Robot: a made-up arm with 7 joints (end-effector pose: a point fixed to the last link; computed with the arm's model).
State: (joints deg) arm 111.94 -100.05 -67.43 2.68 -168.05 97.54 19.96
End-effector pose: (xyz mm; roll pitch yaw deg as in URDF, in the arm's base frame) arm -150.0 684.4 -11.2 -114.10 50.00 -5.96
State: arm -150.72 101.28 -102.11 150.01 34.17 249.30 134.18
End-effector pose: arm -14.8 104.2 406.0 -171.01 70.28 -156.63
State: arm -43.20 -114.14 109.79 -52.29 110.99 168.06 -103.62
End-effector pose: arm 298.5 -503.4 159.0 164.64 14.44 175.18
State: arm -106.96 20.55 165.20 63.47 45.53 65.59 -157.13
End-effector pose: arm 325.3 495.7 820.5 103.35 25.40 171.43
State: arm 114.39 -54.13 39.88 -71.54 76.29 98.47 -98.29
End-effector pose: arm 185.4 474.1 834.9 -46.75 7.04 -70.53
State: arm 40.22 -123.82 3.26 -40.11 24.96 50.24 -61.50
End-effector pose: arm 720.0 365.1 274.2 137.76 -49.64 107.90
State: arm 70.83 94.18 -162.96 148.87 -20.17 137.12 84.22
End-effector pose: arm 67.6 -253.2 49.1 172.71 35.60 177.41
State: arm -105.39 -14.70 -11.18 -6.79 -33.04 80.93 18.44
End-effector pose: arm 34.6 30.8 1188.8 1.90 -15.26 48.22
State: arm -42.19 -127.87 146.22 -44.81 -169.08 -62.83 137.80
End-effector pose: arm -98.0 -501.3 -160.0 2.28 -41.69 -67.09
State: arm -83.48 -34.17 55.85 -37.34 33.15 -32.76 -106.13
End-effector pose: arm -156.9 -412.0 1153.6 93.95 1.51 91.11
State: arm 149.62 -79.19 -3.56 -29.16 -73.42 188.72 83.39
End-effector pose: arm -366.4 247.3 678.6 85.32 -42.03 -10.57
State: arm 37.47 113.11 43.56 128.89 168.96 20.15 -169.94
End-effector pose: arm -280.4 236.5 539.9 71.54 36.76 -111.38
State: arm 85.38 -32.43 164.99 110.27 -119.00 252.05 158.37
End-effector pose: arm -42.2 -57.1 973.6 -107.02 -4.84 -35.00
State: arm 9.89 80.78 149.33 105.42 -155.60 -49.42 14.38
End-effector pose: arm -535.3 4.8 -58.0 -25.77 33.95 154.41
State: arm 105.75 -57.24 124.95 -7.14 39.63 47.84 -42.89
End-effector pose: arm -161.1 786.7 750.5 -20.61 6.18 47.52
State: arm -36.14 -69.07 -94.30 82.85 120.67 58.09 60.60
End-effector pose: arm -135.4 -626.2 500.3 -104.64 22.52 168.33
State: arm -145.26 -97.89 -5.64 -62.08 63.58 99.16 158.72
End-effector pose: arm -597.3 -199.0 612.5 23.40 21.89 -101.80
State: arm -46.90 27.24 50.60 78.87 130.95 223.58 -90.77
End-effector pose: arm 71.9 332.6 746.6 -165.17 -58.24 -132.38
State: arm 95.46 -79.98 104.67 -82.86 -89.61 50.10 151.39
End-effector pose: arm 558.2 326.2 473.8 -173.04 37.89 -140.62
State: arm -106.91 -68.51 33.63 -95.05 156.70 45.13 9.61
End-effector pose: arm -279.8 -163.7 1003.8 53.61 -49.25 -159.82
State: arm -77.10 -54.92 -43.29 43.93 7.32 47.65 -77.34
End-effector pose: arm -143.2 -812.8 722.7 128.96 17.19 -24.41
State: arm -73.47 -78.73 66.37 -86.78 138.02 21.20 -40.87
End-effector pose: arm -338.9 -542.0 800.0 51.12 20.95 -171.29
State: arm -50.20 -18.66 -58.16 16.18 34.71 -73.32 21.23
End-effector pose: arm 38.9 -519.2 990.3 176.02 13.12 -97.81
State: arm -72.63 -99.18 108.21 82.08 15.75 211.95 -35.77
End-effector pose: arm 283.9 -261.5 367.5 -127.50 -29.52 179.16
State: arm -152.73 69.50 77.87 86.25 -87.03 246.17 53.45
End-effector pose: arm 504.2 19.2 707.2 -147.43 -48.08 64.83
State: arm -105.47 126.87 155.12 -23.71 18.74 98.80 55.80
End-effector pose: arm 117.7 692.0 207.4 -97.54 -35.56 -0.73
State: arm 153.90 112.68 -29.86 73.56 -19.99 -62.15 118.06
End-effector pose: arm 644.1 119.9 534.6 -143.90 60.84 27.73
